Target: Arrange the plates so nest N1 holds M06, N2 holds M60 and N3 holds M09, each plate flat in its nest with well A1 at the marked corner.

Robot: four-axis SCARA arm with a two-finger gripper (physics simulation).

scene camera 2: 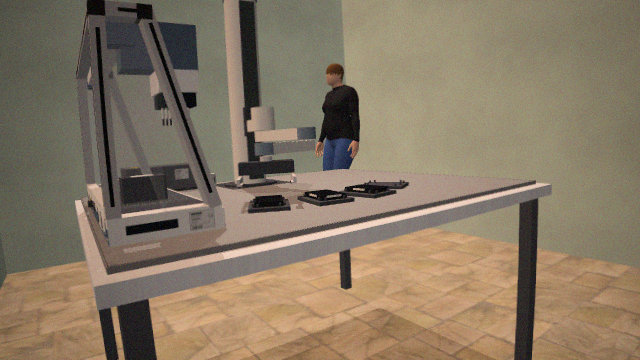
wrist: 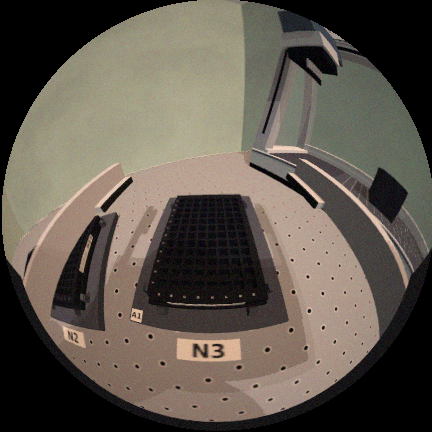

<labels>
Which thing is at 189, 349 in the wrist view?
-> An N3 label.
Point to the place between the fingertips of my gripper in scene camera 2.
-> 266, 181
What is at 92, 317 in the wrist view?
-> A nest N2.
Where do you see a nest N3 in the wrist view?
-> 273, 312
</labels>
